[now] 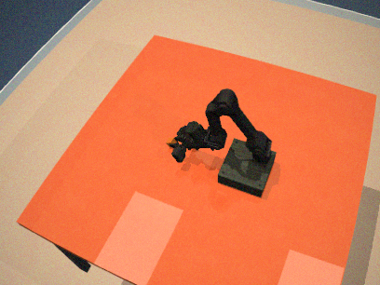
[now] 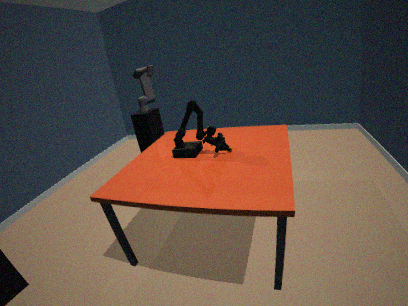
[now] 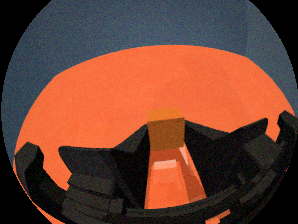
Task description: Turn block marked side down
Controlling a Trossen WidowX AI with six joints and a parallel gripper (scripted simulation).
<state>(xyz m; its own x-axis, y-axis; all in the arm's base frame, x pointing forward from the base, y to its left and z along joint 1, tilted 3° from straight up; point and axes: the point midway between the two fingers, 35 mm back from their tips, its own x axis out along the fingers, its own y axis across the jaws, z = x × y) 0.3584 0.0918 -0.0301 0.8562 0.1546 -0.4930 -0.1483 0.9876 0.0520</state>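
Right now the orange block is 1 cm below my gripper tip.
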